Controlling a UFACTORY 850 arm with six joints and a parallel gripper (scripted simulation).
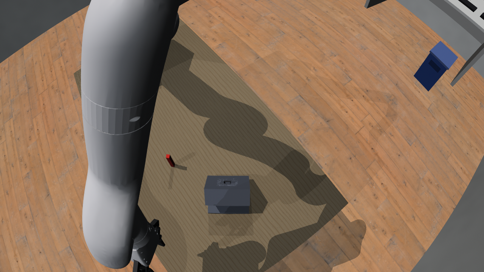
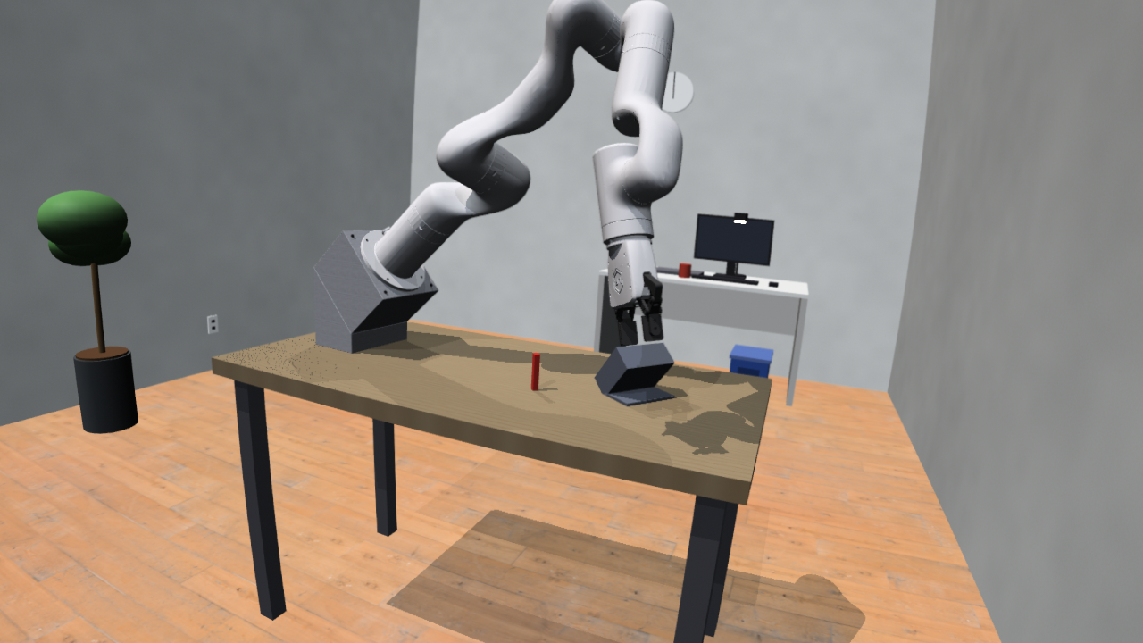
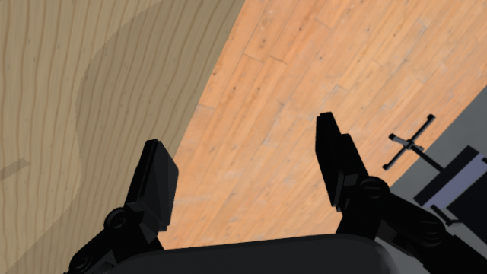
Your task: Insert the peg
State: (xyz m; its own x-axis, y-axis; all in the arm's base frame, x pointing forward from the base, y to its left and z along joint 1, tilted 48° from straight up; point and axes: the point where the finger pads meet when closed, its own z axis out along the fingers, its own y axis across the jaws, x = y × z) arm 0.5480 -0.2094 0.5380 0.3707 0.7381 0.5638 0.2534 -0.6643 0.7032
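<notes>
Right now my hand is 300 mm past the red peg, 150 mm to the right of it and 150 mm above it.
</notes>
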